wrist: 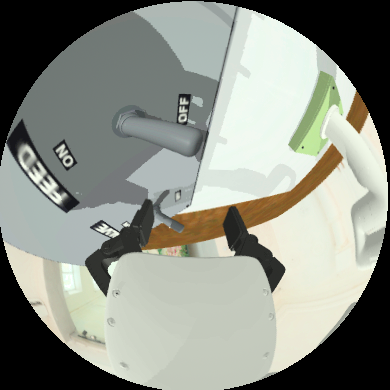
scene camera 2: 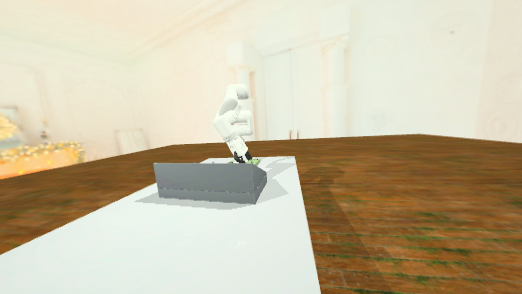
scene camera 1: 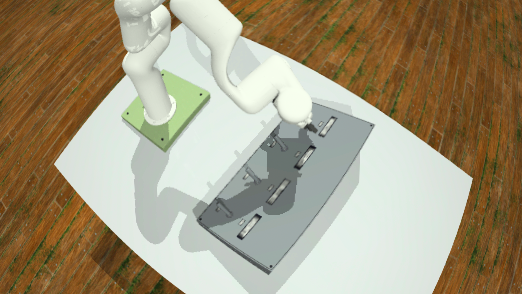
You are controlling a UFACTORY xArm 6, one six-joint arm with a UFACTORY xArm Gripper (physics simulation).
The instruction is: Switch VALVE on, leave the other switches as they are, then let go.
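Frame: origin at the arm's base, x left, y back, z up, level; centimetres.
Seen in the pictures: gripper, fingertip midpoint: (wrist: 190, 212); arm's base, link origin: (wrist: 328, 121) (scene camera 1: 160, 110).
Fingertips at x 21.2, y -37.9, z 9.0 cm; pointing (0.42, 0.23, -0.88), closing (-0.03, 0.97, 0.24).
Pixels of each thing's top centre, then the offset from my fingertips to it. Level surfaces: height alone.
- VALVE label, top centre: (wrist: 111, 236) (scene camera 1: 328, 125) dz +1.1, dx +3.0, dy -10.9 cm
- VALVE lever, top centre: (wrist: 169, 233) dz +1.4, dx +2.8, dy -2.6 cm
- FEED lever, top centre: (wrist: 151, 152) (scene camera 1: 280, 138) dz +1.4, dx -9.2, dy -2.9 cm
- white table, surface height: dz -11.6 cm
The grey switch panel (scene camera 1: 325, 175) (scene camera 2: 205, 177) (wrist: 90, 95) lies on the table. The VALVE label (scene camera 1: 328, 127) (wrist: 106, 229) is at its far end, partly covered by a finger in the wrist view. The VALVE lever (wrist: 169, 220) leans towards the OFF side, away from its label; the arm hides it in scene camera 1. My gripper (scene camera 1: 312, 129) (scene camera 2: 243, 159) (wrist: 190, 212) is open and empty, low over the VALVE end of the panel. In the wrist view the VALVE lever shows beyond the left finger's tip; whether they touch is unclear.
The FEED lever (scene camera 1: 279, 142) (wrist: 160, 134) stands close by, large in the wrist view, leaning towards OFF. Two more levers (scene camera 1: 253, 175) (scene camera 1: 224, 207) stand further along the panel. The arm's green base plate (scene camera 1: 187, 97) (wrist: 312, 115) is on the white table (scene camera 1: 400, 200) behind the levers.
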